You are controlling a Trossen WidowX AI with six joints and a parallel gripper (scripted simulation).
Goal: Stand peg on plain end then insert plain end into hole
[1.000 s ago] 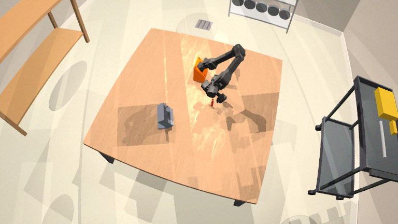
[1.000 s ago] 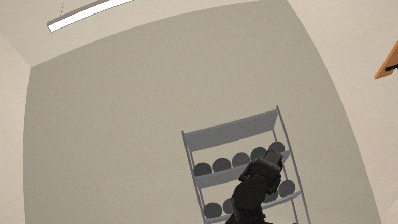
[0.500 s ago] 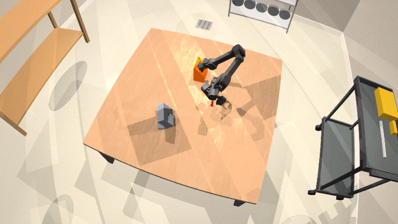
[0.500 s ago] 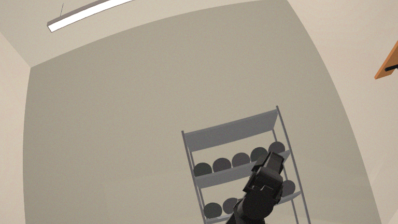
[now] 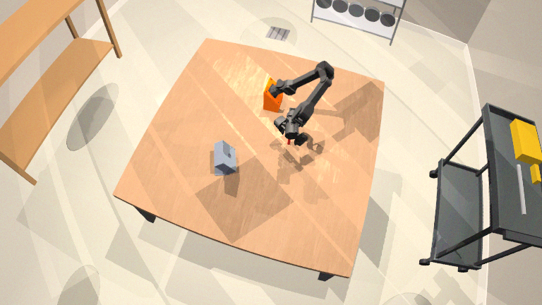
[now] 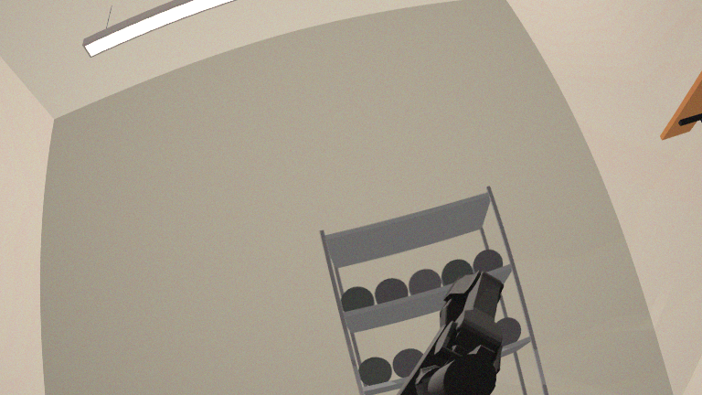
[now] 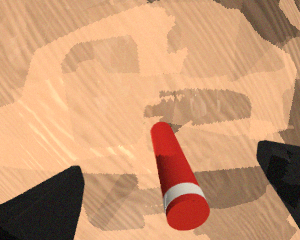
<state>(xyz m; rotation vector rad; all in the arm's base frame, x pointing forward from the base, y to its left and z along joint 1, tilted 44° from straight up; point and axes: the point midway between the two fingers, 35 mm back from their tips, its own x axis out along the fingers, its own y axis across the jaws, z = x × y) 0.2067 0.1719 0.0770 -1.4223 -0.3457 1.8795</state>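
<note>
The red peg lies 10 mm above my gripper tip. Also, from my gripper tip: grey sloped panel: 240 mm ahead, 250 mm to the right, 20 mm above.
</note>
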